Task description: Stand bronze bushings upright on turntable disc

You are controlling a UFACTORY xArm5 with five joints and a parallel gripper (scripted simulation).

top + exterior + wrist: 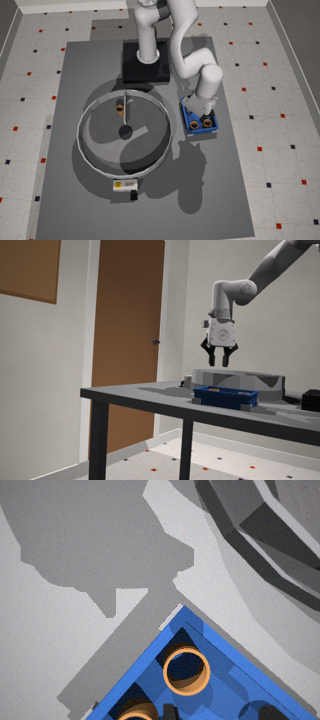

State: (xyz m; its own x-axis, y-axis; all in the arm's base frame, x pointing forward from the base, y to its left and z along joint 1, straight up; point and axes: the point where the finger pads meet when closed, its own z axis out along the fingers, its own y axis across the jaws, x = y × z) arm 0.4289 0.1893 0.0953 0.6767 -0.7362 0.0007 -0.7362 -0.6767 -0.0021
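Right now my hand is 12 cm above the blue crate, 5 cm past it and 3 cm to the right of it. The rest, counted from my hand: turntable disc 33 cm to the right, 9 cm below, 3 cm ahead.
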